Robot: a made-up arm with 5 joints.
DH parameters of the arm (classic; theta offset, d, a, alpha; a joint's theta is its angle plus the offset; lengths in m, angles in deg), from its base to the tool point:
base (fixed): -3.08 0 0.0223 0
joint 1: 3.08 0.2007 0.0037 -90
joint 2: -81.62 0 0.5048 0
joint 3: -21.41 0 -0.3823 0
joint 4: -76.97 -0.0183 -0.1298 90
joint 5: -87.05 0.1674 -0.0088 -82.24
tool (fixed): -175.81 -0.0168 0 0
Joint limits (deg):
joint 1: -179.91..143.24
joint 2: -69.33..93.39
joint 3: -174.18..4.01
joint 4: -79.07..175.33
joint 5: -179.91..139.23
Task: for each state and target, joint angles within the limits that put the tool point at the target. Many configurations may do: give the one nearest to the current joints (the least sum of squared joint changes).
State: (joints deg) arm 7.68 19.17 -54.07 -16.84 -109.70
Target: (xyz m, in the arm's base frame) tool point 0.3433 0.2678 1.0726
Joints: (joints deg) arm 40.56 -7.65 -96.93 -19.90 -107.42
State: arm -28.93 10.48 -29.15 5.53 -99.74
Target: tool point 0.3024 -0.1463 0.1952
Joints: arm -26.84 -5.16 -6.86 11.09 -100.75
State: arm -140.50 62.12 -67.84 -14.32 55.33
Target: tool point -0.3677 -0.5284 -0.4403
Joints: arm -124.08 91.85 -80.82 -9.38 54.46
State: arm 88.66 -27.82 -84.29 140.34 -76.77
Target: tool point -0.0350 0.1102 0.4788
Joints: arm 117.09 -27.78 -47.42 139.19 -74.76
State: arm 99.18 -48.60 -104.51 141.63 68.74
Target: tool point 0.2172 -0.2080 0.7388
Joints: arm 126.89 -68.55 -105.35 149.85 70.48
